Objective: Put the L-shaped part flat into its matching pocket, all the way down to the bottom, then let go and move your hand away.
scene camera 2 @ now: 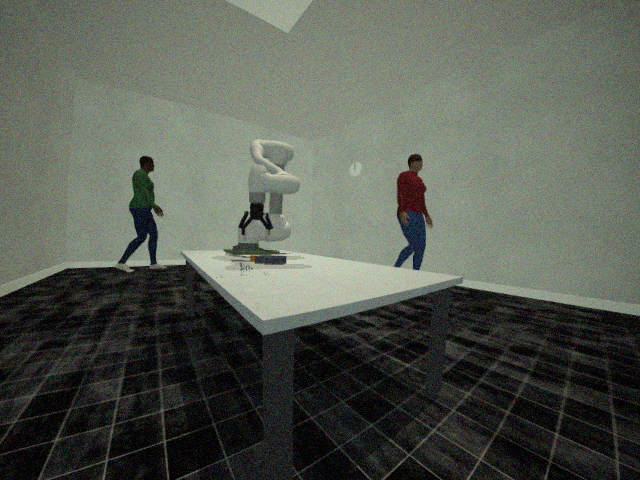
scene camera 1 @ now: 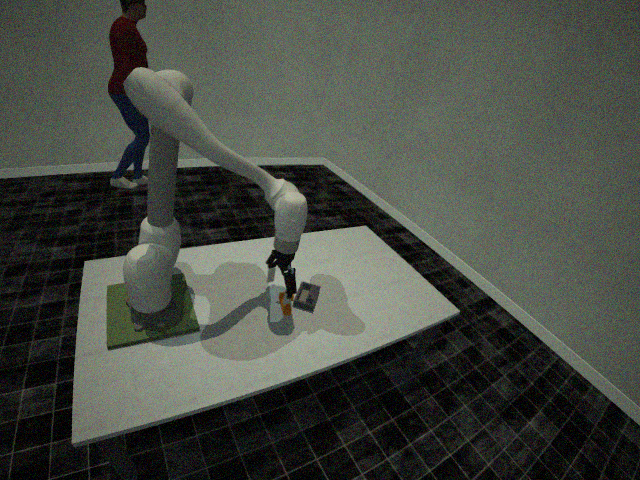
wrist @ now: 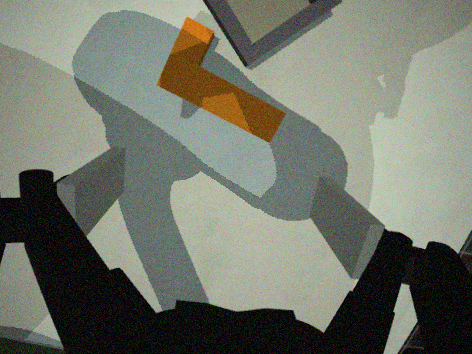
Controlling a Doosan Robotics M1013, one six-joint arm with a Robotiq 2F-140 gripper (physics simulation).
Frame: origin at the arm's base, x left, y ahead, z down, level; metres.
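Seen in the pictures: gripper, between the fingertips: (scene camera 2: 256, 241) (scene camera 1: 277, 292) (wrist: 222, 183); arm's base, origin of its link: (scene camera 2: 248, 250) (scene camera 1: 153, 308).
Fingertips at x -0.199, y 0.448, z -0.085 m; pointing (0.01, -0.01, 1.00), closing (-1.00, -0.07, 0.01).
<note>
Offsets run from my fingertips to a thing's top centre. Level surfaces: height alone.
The orange L-shaped part {dx -0.002, dy +0.064, dz +0.075 m} (scene camera 1: 285, 308) (scene camera 2: 252, 258) (wrist: 182, 70) lies flat on the table, outside the pocket. The dark grey block {dx -0.005, dy +0.162, dz +0.068 m} (scene camera 1: 313, 299) (scene camera 2: 271, 259) (wrist: 249, 55) with the pocket lies close beside it, apart from it; in the wrist view it is cut off at the top edge, so part of the pocket is hidden. My gripper (scene camera 1: 280, 289) (scene camera 2: 255, 231) (wrist: 222, 183) is open wide and empty, above the table near the part. In the wrist view the part shows beyond the line between the two fingertips, towards the top of the picture.
The white table {dz +0.105 m} (scene camera 1: 392, 289) (scene camera 2: 336, 289) carries the arm on a green base plate (scene camera 1: 117, 330). Arm shadows fall across the part and the table. A person in red (scene camera 1: 126, 49) (scene camera 2: 410, 191) and a person in green (scene camera 2: 142, 191) are beyond the table.
</note>
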